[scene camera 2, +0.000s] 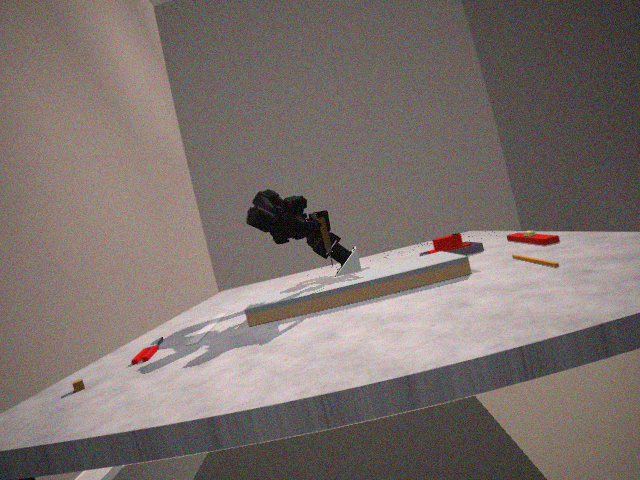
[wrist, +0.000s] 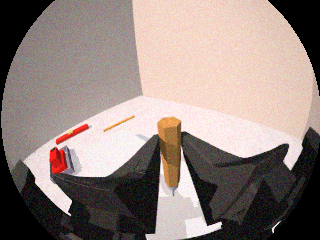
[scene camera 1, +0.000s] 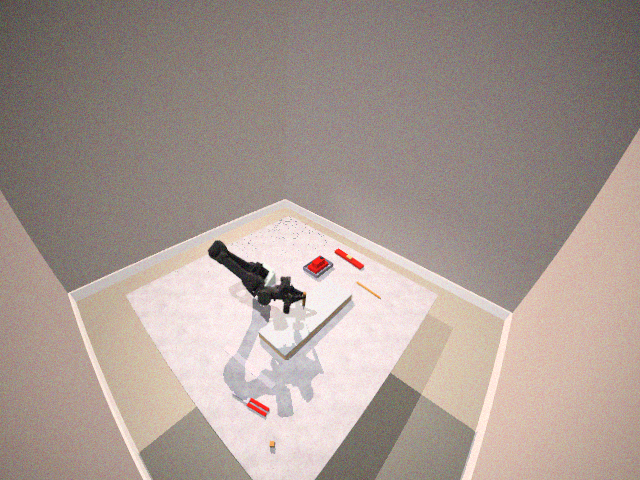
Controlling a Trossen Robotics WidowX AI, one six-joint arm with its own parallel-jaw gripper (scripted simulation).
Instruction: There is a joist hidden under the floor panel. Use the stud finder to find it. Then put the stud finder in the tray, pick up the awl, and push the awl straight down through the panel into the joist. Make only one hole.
My gripper holds an awl.
My gripper shows as well in the wrist view.
